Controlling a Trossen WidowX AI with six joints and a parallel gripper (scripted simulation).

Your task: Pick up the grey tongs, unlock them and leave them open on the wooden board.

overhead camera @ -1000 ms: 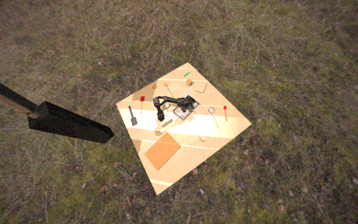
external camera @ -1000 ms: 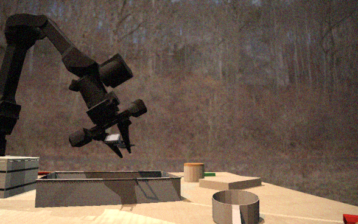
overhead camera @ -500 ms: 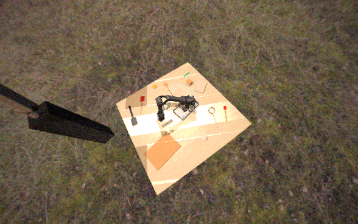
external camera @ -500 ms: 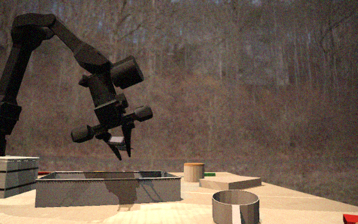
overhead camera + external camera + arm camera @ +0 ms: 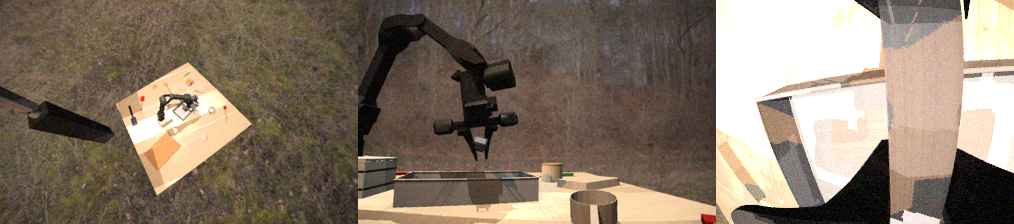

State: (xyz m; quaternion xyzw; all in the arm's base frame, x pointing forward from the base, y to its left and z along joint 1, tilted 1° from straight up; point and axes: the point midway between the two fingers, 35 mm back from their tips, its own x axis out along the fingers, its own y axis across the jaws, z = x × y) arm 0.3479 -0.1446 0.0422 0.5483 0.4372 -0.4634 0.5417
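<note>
Right now my gripper tip is 7 cm above the roasting tin, 6 cm to the right of it and 2 cm past it. From my gripper tip the other things lie so: jar 31 cm to the left, 28 cm ahead, 6 cm below.
</note>
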